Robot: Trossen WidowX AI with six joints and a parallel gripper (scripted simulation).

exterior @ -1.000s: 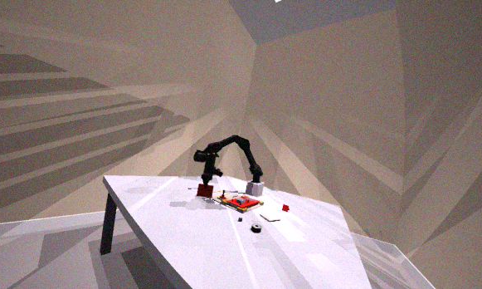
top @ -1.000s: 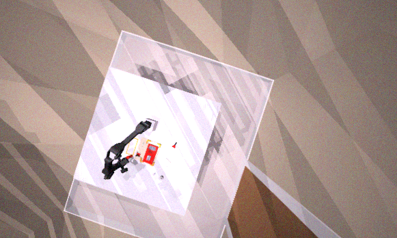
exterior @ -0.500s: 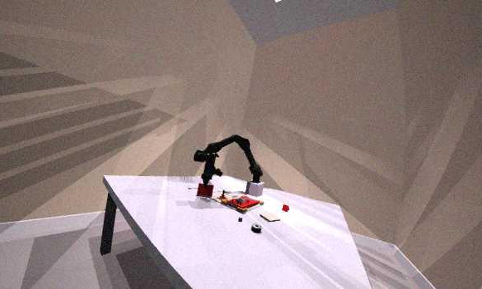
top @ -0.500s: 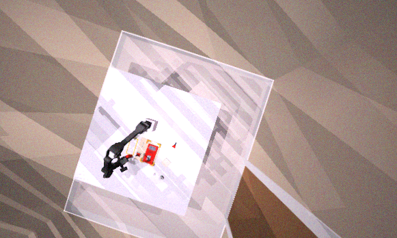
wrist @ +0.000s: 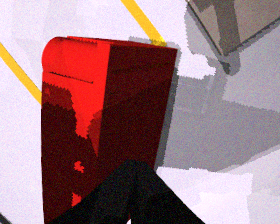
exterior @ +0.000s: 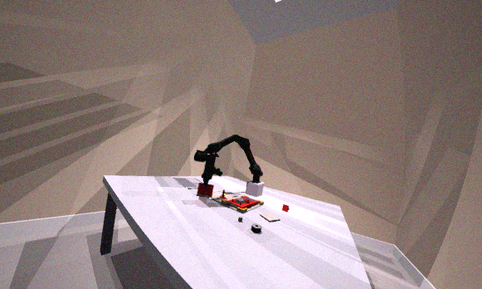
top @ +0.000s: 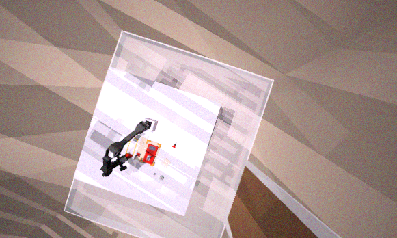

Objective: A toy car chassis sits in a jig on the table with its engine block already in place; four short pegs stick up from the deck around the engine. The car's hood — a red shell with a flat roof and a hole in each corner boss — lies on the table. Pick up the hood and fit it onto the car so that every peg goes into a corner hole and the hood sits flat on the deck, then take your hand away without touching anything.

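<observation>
Now: the red hood 10 mm behind my gripper tip and 10 mm below it. Also, from my gripper tip: jig 130 mm behind, 190 mm to the left, 40 mm below; then grey bit 70 mm ahead, 340 mm to the left, 40 mm below; then engine block 80 mm behind, 230 mm to the left, 30 mm below.
</observation>
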